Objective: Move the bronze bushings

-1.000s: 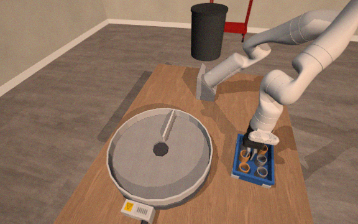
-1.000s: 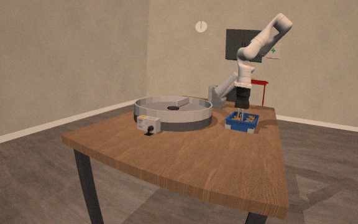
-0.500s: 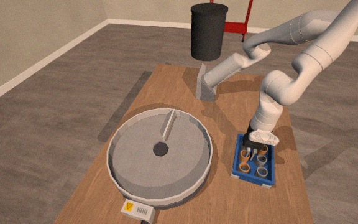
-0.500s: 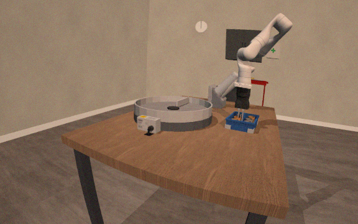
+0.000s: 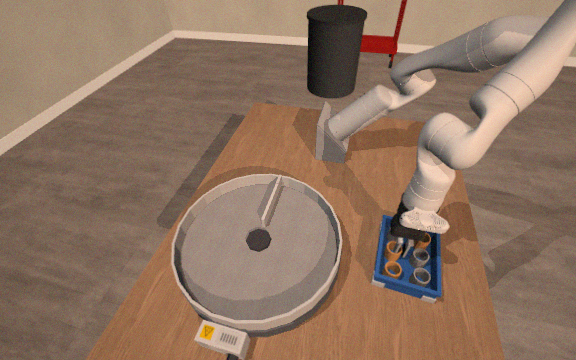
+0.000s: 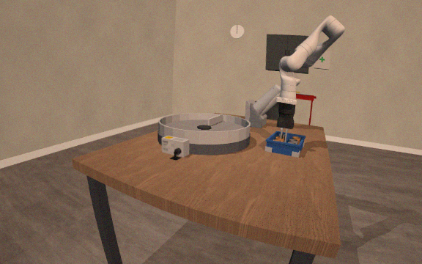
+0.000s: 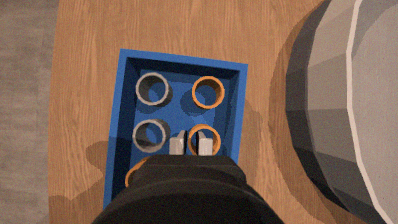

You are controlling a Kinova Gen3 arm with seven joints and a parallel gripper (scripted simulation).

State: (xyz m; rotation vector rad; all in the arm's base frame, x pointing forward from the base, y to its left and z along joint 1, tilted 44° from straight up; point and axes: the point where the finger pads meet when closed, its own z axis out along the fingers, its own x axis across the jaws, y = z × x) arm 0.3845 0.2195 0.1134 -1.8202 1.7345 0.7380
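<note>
Now: the blue crate 20 mm to the left of my hand and 20 mm below it. Round my hand: grey turntable disc: 80 mm ahead, 360 mm to the right, 10 mm above.
</note>
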